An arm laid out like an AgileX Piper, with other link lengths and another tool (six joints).
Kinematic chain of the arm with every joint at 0, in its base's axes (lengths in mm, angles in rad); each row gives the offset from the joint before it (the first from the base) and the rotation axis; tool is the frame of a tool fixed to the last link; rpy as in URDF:
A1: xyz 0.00 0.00 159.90 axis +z
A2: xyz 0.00 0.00 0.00 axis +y
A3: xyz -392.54 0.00 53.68 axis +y
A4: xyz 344.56 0.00 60.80 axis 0.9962 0 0.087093
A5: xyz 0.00 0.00 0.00 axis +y
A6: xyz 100.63 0.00 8.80 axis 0.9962 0 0.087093
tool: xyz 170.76 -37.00 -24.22 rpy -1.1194 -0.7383 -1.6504
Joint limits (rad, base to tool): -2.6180..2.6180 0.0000..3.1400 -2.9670..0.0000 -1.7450..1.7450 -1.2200..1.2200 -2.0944..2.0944
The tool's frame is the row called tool.
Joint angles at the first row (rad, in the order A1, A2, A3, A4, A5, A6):
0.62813 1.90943 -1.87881 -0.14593 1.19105 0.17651
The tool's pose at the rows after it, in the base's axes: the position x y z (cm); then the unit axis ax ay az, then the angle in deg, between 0 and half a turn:
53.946 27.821 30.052 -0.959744 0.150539 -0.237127 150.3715
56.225 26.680 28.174 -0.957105 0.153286 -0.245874 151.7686
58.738 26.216 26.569 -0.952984 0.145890 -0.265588 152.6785
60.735 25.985 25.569 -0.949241 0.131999 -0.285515 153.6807
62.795 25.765 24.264 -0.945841 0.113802 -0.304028 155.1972
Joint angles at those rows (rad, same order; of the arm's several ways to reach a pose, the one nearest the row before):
0.59188 1.92154 -1.87883 -0.15202 1.18742 0.16396
0.56544 1.95968 -1.87911 -0.17548 1.15100 0.15806
0.55232 1.99717 -1.87909 -0.21504 1.09156 0.15805
0.54860 2.02506 -1.87910 -0.26080 1.04111 0.15805
0.54653 2.05968 -1.87997 -0.31538 0.99113 0.15806

